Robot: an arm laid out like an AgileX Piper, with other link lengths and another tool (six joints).
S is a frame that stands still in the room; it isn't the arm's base.
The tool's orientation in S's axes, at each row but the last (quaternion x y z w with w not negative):
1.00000 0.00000 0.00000 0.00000
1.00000 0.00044 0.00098 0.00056
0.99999 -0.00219 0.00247 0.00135
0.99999 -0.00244 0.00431 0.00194
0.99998 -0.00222 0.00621 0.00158
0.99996 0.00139 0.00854 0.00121
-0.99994 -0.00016 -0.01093 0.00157
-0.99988 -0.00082 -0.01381 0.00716
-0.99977 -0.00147 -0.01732 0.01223
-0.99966 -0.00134 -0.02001 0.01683
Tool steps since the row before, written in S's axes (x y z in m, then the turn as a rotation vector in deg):
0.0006 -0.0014 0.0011 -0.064 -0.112 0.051
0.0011 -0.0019 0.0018 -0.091 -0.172 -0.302
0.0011 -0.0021 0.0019 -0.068 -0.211 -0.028
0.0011 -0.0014 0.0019 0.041 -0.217 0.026
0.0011 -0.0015 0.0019 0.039 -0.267 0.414
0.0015 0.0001 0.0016 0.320 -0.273 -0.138
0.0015 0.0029 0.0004 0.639 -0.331 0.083
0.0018 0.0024 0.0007 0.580 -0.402 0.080
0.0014 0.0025 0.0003 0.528 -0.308 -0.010
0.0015 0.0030 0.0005 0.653 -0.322 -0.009
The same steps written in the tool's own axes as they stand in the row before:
0.0006 0.0014 -0.0011 -0.064 0.112 -0.051
0.0011 0.0019 -0.0018 -0.092 0.172 0.302
0.0011 0.0021 -0.0019 -0.067 0.211 0.028
0.0011 0.0014 -0.0019 0.042 0.217 -0.025
0.0011 0.0015 -0.0019 0.045 0.268 -0.413
0.0015 -0.0001 -0.0016 0.317 0.274 0.144
0.0015 -0.0029 -0.0004 0.641 0.331 -0.070
0.0018 -0.0024 -0.0006 0.581 0.402 -0.070
0.0014 -0.0025 -0.0002 0.527 0.310 0.021
0.0015 -0.0030 -0.0003 0.651 0.324 0.024

